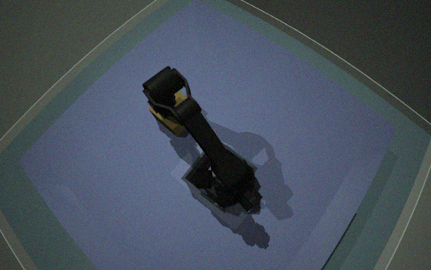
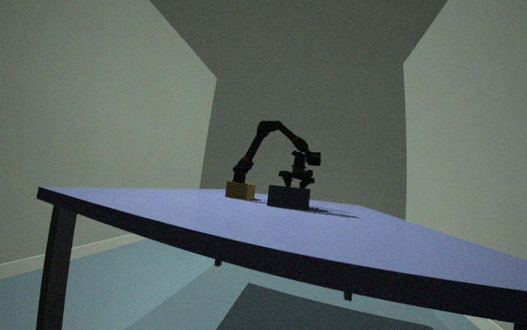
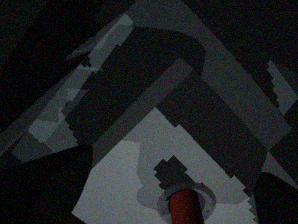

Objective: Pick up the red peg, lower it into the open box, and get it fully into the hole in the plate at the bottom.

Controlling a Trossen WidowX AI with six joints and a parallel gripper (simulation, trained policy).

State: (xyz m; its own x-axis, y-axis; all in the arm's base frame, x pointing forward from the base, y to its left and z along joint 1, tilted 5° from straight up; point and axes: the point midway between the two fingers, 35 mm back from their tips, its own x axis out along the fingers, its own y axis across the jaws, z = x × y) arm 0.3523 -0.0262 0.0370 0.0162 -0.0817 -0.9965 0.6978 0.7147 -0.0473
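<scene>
Now: gripper tip 20 mm past the red peg, 10 mm to the right of it and 20 mm above it. Also, from my gripper tip: plate 20 mm behind, 10 mm to the left, 20 mm below; then dark box 20 mm behind, 10 mm to the left, 40 mm below.
</scene>
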